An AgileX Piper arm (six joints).
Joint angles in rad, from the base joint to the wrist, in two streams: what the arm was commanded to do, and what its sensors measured. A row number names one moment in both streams.
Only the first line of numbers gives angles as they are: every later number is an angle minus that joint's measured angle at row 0.
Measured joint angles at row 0:
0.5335, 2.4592, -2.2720, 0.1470, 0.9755, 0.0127
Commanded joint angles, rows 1 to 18:
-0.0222, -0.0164, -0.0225, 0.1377, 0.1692, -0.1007
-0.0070, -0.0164, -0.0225, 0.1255, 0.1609, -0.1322
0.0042, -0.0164, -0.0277, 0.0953, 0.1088, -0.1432
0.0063, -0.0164, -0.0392, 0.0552, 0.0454, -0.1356
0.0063, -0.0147, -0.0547, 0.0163, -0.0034, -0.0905
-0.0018, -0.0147, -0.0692, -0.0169, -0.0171, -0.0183
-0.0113, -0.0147, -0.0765, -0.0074, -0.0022, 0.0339
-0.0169, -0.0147, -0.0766, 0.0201, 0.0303, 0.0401
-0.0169, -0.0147, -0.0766, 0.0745, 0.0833, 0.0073
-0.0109, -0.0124, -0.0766, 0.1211, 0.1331, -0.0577
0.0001, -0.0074, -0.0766, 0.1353, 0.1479, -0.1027
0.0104, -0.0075, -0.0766, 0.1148, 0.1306, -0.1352
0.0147, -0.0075, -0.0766, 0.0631, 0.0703, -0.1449
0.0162, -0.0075, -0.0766, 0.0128, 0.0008, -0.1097
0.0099, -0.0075, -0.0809, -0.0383, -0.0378, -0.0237
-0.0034, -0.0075, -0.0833, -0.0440, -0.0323, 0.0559
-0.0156, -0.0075, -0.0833, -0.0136, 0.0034, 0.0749
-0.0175, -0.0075, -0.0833, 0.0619, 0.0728, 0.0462
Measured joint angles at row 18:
0.0162, 0.0098, -0.0685, -0.0183, 0.0421, -0.0495
